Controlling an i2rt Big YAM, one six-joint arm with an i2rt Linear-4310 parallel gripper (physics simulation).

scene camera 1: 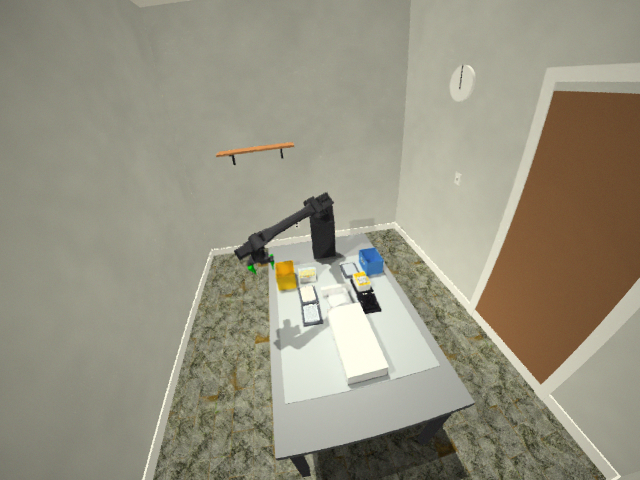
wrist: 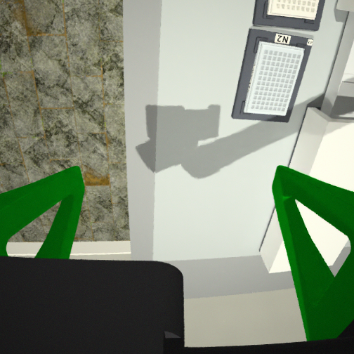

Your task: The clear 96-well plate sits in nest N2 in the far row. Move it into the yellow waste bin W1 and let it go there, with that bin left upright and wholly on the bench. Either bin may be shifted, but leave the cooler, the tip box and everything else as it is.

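Frame: origin at the arm's base, x down, y right, z back, level; millimetres.
Seen in the pictures: gripper, between the fingertips: (scene camera 1: pixel 264 271).
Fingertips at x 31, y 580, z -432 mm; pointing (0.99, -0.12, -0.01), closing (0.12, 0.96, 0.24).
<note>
A point is followed by its place in that frame.
The clear 96-well plate (scene camera 1: pixel 311 313) {x 381, y 384, z -544 mm} (wrist: pixel 274 79) sits flat in the dark nest N2 (wrist: pixel 241 91). In the wrist view it is at the upper right, the N2 label at its top edge. The yellow waste bin (scene camera 1: pixel 285 275) {x 404, y 376, z -89 mm} stands upright near the left edge of the bench, close to the arm's base; it does not show in the wrist view. My gripper (scene camera 1: pixel 261 262) {x 31, y 580, z -432 mm} (wrist: pixel 178 176) is open with nothing between its green fingers. It hangs high, left of the yellow bin in the scene view, past the bench's left edge and well away from the plate.
A cream plate (scene camera 1: pixel 308 293) {x 386, y 319, z -373 mm} (wrist: pixel 293 7) sits in the neighbouring nest. A tip box (scene camera 1: pixel 307 274) {x 340, y 256, z -240 mm} stands beside the yellow bin. A long white block (scene camera 1: pixel 357 341) {x 323, y 286, z -890 mm} (wrist: pixel 332 145) and a white holder (scene camera 1: pixel 338 297) {x 393, y 163, z -508 mm} lie right of the nests. A blue bin (scene camera 1: pixel 371 261) {x 406, y -279, z -310 mm} and a yellow-topped box (scene camera 1: pixel 361 281) {x 330, y -16, z -520 mm} stand farther right.
</note>
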